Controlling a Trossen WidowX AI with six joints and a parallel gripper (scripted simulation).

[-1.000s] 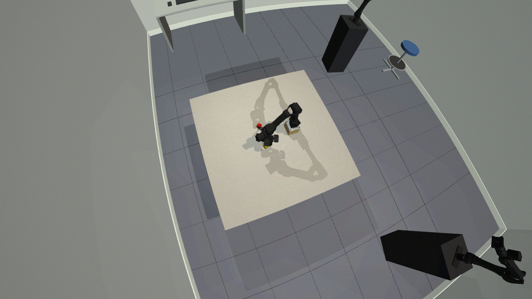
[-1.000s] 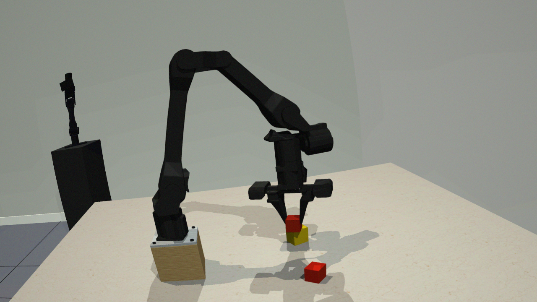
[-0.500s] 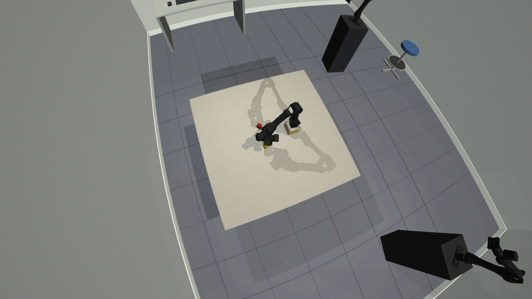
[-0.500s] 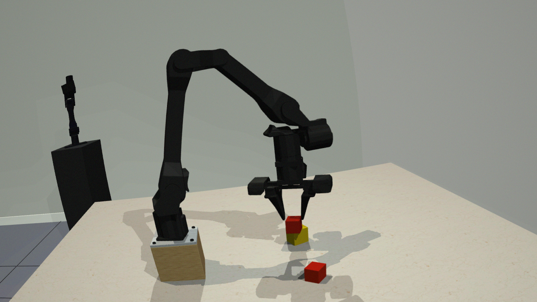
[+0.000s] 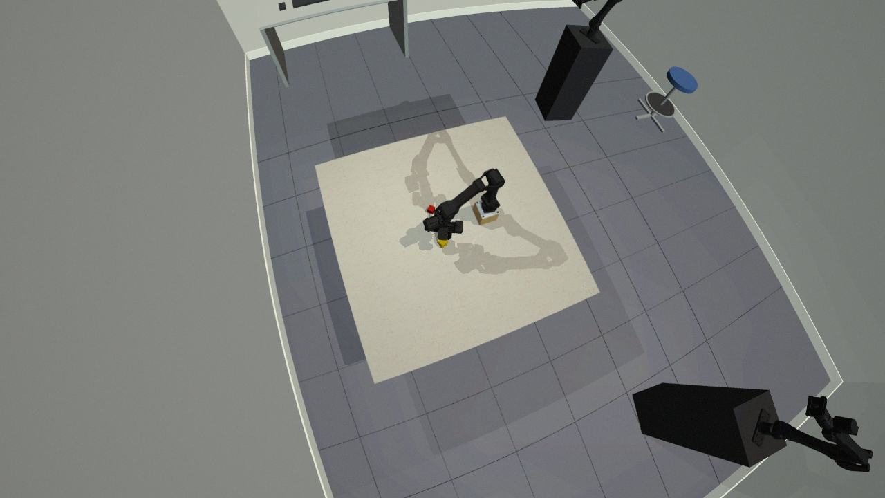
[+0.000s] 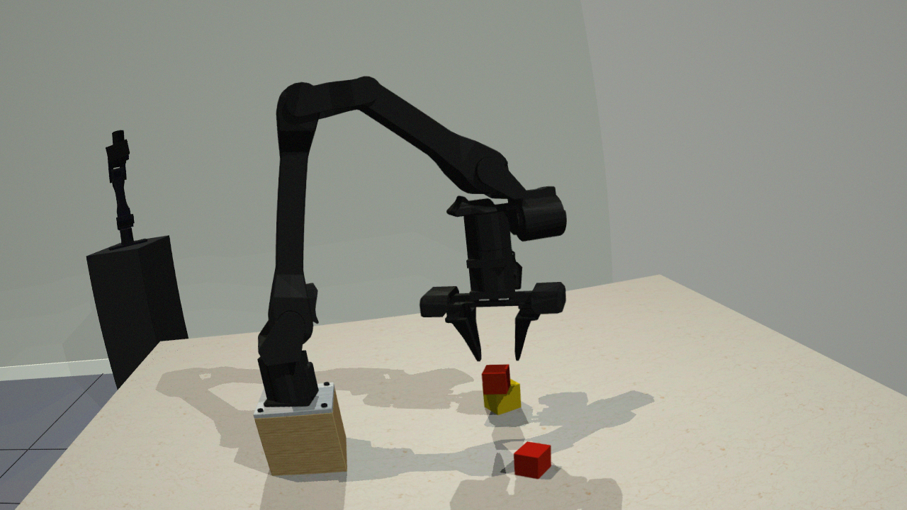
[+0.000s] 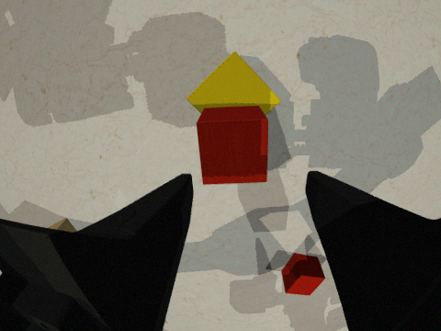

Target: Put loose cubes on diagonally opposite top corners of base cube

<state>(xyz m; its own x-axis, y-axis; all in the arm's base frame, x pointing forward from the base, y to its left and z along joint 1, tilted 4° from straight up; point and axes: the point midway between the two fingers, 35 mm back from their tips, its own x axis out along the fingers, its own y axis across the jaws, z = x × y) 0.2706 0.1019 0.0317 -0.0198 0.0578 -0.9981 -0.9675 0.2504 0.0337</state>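
The yellow cube is 70 mm below my gripper tip and 30 mm to the left of it.
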